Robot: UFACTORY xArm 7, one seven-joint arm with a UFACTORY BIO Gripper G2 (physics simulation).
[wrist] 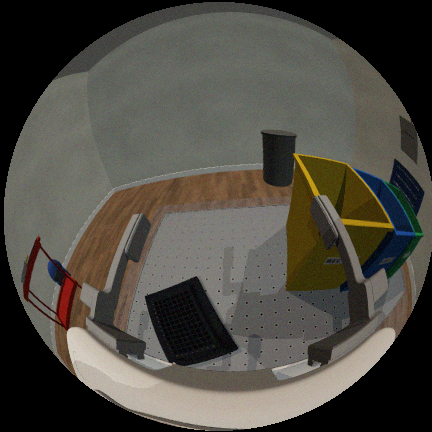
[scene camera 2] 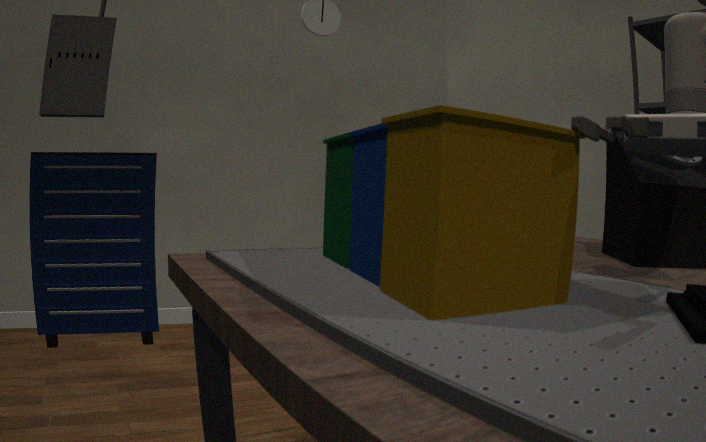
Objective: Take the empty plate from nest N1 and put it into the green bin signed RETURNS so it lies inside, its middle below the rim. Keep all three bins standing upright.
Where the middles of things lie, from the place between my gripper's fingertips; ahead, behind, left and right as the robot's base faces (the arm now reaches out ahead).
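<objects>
There's a black nest (wrist: pixel 215 322) that's 80 mm behind my hand, 90 mm to the left of it and 180 mm below it. Counting from my hand again, the green bin (scene camera 2: pixel 340 149) is 20 mm behind, 420 mm to the right and 90 mm below, and the blue bin (scene camera 2: pixel 370 144) is 10 mm ahead, 290 mm to the right and 90 mm below. As for the yellow bin (scene camera 2: pixel 480 210), it's 50 mm ahead of my hand, 170 mm to the right of it and 90 mm below it.
</objects>
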